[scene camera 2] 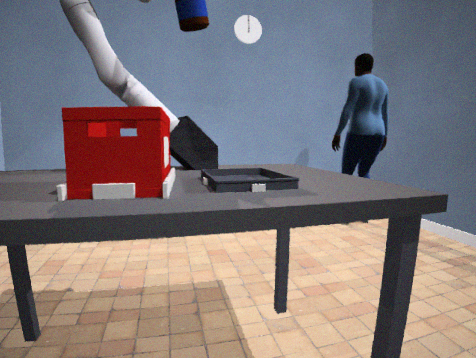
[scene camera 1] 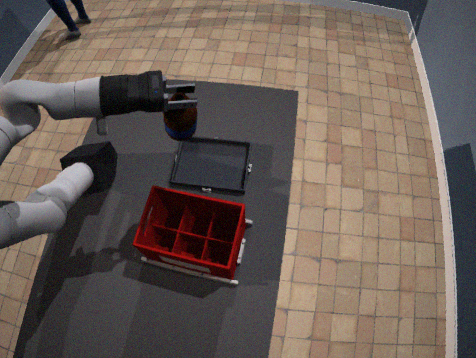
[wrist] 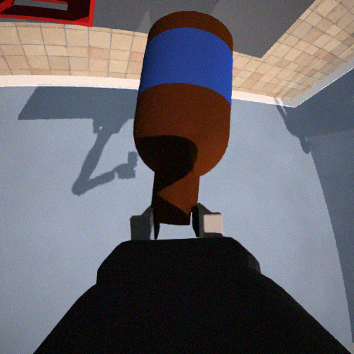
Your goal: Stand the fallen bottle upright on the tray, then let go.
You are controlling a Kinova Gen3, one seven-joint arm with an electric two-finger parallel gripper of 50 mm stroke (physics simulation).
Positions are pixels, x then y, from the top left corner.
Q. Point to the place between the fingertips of my gripper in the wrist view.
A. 175, 215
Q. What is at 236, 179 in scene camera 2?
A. A dark tray.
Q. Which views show my gripper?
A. Scene camera 1 and the wrist view only.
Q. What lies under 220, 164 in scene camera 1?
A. A dark tray.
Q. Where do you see a brown bottle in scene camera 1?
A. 180, 124
